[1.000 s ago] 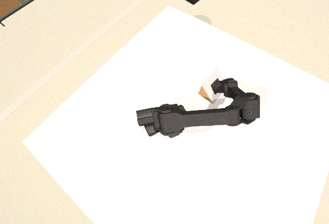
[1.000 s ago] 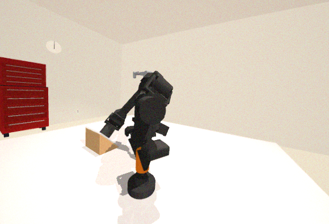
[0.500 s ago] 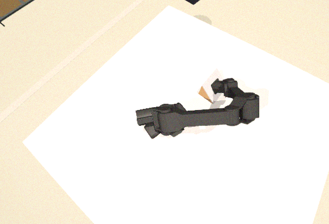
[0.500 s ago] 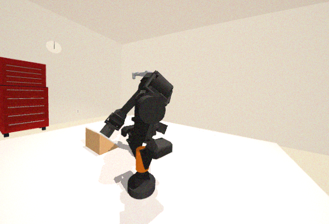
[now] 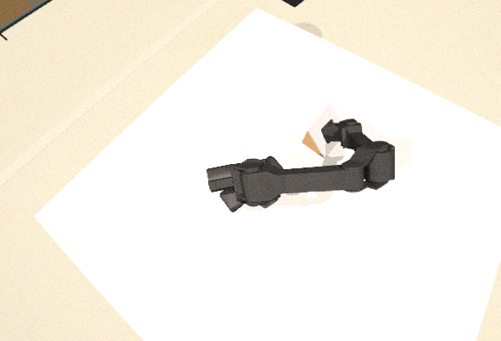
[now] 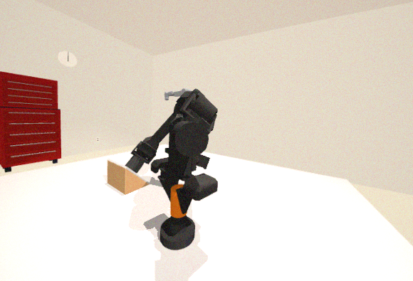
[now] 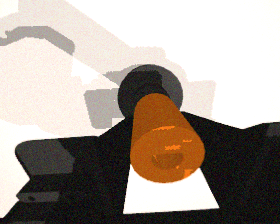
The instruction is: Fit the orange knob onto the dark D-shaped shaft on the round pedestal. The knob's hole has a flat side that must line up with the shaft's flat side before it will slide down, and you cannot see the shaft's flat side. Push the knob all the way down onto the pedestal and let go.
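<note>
Now: the orange knob 20 mm above my gripper tip. The rest, counted from my gripper tip: round pedestal: 40 mm below.
</note>
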